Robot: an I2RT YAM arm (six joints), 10 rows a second.
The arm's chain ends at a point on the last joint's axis. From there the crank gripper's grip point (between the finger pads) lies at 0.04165 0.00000 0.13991 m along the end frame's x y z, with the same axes.
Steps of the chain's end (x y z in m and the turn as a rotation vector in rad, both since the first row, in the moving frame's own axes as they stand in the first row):
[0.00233 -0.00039 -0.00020 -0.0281 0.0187 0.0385]
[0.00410 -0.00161 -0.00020 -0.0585 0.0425 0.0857]
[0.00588 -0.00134 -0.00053 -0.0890 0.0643 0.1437]
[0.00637 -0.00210 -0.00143 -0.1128 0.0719 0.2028]
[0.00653 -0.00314 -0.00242 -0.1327 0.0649 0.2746]
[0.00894 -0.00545 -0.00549 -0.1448 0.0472 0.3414]
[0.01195 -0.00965 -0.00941 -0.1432 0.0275 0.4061]
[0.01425 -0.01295 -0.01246 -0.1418 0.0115 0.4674]
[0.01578 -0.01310 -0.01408 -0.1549 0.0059 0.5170]
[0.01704 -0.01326 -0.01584 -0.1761 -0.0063 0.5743]
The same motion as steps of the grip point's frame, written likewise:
[0.00483 0.00518 -0.00108 -0.0281 0.0187 0.0385]
[0.00949 0.01032 -0.00244 -0.0585 0.0425 0.0857]
[0.01342 0.01752 -0.00430 -0.0890 0.0643 0.1437]
[0.01378 0.02274 -0.00611 -0.1128 0.0719 0.2028]
[0.01129 0.02744 -0.00735 -0.1327 0.0649 0.2746]
[0.00953 0.02920 -0.01003 -0.1448 0.0472 0.3414]
[0.00828 0.02685 -0.01318 -0.1432 0.0275 0.4061]
[0.00679 0.02515 -0.01566 -0.1418 0.0115 0.4674]
[0.00567 0.02823 -0.01758 -0.1549 0.0059 0.5170]
[0.00268 0.03221 -0.01974 -0.1761 -0.0063 0.5743]

